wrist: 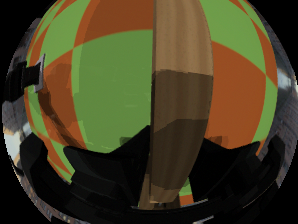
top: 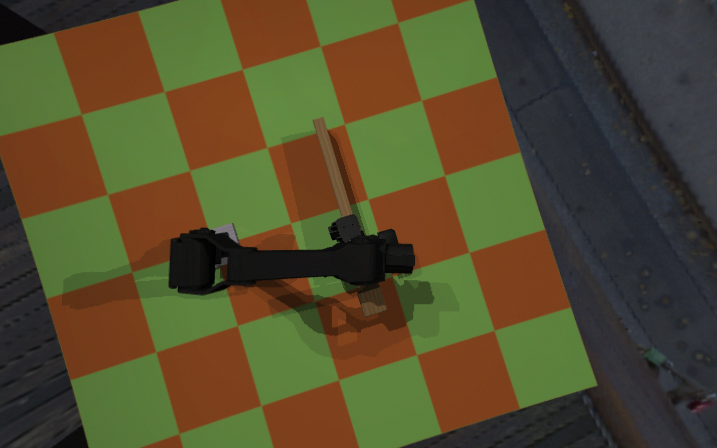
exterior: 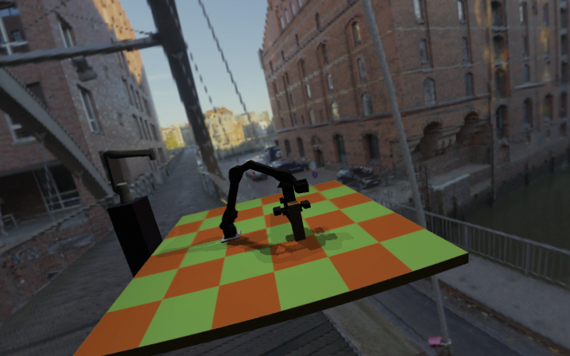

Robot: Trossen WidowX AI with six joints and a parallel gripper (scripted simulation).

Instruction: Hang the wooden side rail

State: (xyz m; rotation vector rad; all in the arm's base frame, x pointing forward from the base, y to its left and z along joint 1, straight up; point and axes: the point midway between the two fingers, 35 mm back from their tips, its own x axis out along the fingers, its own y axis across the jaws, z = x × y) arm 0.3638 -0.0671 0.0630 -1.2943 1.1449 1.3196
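Right now my gripper tip is 1 cm short of the headboard post, 10 cm to the left of it and 4 cm below it.
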